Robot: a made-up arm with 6 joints.
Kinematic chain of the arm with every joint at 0, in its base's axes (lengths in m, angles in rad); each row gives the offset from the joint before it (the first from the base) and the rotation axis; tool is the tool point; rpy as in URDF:
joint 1: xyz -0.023 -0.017 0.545 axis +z
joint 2: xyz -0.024 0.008 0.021 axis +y
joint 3: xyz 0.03 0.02 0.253 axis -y
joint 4: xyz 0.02 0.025 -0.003 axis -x
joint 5: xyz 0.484 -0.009 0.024 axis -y
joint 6: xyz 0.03 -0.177 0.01 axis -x
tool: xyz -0.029 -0.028 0.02 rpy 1.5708 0 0
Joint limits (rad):
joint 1: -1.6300..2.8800
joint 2: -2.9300..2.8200
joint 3: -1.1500..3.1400
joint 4: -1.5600..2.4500
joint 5: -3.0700..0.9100
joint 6: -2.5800..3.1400
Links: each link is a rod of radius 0.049 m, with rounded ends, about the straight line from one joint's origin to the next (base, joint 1, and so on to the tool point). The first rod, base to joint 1, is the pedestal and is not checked.
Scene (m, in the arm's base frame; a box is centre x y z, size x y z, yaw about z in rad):
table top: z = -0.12
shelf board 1: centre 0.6 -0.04 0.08 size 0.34 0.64 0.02 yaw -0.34
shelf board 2: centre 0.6 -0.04 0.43 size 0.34 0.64 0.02 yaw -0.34
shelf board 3: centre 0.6 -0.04 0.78 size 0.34 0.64 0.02 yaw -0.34
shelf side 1: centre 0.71 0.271 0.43 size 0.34 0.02 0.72 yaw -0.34
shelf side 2: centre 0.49 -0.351 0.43 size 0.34 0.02 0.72 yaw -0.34
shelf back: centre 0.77 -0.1 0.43 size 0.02 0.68 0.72 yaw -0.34
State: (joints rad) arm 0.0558 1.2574 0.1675 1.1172 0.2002 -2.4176
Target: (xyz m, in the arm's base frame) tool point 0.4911 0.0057 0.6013
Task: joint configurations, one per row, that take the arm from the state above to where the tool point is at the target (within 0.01 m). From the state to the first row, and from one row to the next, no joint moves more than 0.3 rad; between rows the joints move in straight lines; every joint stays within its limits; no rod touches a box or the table.
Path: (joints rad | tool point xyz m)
1: 0.1560 1.1177 -0.0876 1.1048 0.1715 -2.4491 | 0.5185 0.0423 0.2302
2: 0.2563 0.9779 -0.3427 1.0924 0.1427 -2.4807 | 0.4459 0.0781 0.2282
3: 0.3565 0.8382 -0.5978 1.0800 0.1140 -2.5122 | 0.3647 0.0974 0.2304
4: 0.4567 0.6984 -0.8529 1.0675 0.0852 -2.5437 | 0.2789 0.0986 0.2366
5: 0.4968 0.4171 -0.9124 0.9027 0.0191 -2.5510 | 0.3166 0.1065 0.3265
6: 0.5368 0.1357 -0.9718 0.7378 -0.0469 -2.5582 | 0.3314 0.1075 0.4133
7: 0.5768 -0.1457 -1.0312 0.5730 -0.1130 -2.5655 | 0.3277 0.1018 0.4903
8: 0.6168 -0.4270 -1.0906 0.4081 -0.1791 -2.5727 | 0.3111 0.0911 0.5535
9: 0.6569 -0.7084 -1.1500 0.2433 -0.2451 -2.5800 | 0.2871 0.0779 0.6013
10: 0.4882 -0.4362 -0.9572 0.4623 -0.1478 -2.5566 | 0.3509 0.0665 0.6244
11: 0.3195 -0.1640 -0.7644 0.6813 -0.0504 -2.5332 | 0.4214 0.0441 0.6250
12: 0.1508 0.1081 -0.5716 0.9004 0.0469 -2.5098 | 0.4911 0.0057 0.6013

